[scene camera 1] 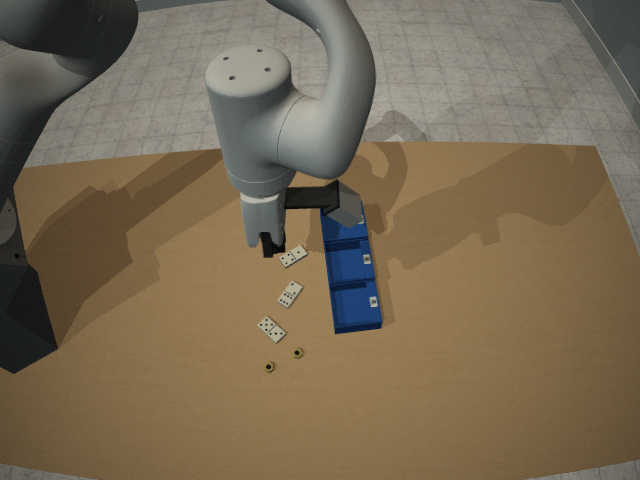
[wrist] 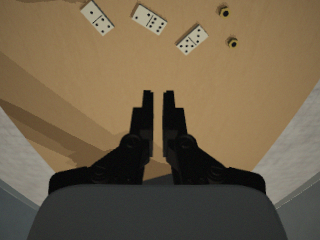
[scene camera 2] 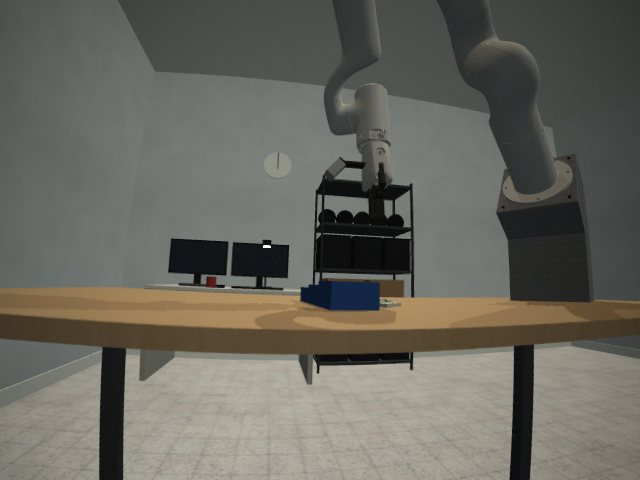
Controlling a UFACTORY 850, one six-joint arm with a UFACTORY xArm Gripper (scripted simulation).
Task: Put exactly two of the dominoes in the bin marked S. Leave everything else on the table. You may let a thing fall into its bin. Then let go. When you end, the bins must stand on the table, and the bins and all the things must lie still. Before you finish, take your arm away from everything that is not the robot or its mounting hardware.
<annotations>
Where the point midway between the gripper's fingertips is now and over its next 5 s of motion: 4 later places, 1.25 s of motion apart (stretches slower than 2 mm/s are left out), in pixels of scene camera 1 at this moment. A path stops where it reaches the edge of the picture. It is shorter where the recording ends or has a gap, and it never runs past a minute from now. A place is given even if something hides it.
The gripper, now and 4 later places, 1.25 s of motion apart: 275, 246; 355, 291; 356, 305; 357, 295; 348, 252
</annotations>
